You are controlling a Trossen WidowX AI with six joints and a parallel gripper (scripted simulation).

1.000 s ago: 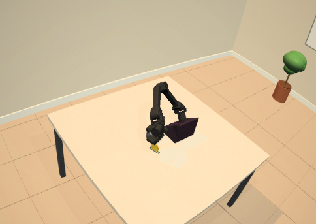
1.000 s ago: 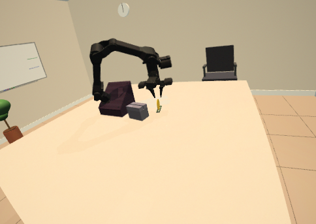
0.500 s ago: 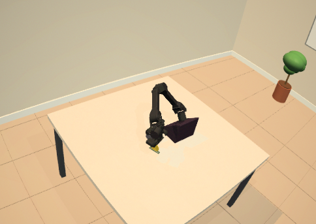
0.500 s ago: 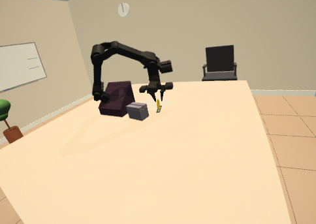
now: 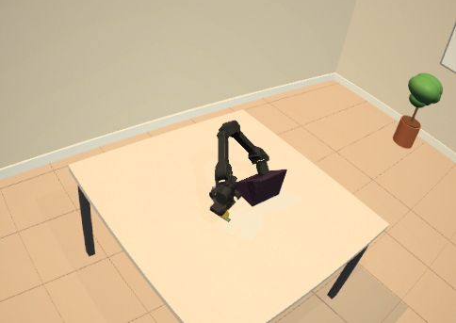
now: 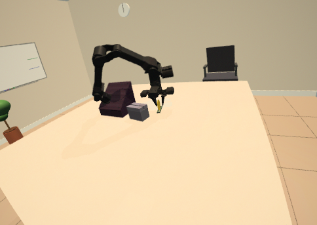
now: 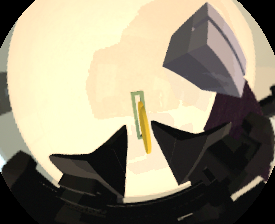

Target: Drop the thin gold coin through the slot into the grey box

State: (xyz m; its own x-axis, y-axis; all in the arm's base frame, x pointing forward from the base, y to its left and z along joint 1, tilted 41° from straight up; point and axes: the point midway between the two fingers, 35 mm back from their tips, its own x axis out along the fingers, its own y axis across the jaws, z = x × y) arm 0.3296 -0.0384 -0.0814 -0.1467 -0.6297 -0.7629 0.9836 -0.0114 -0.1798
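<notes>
Now: gripper tip 1 cm below the gold coin.
</notes>
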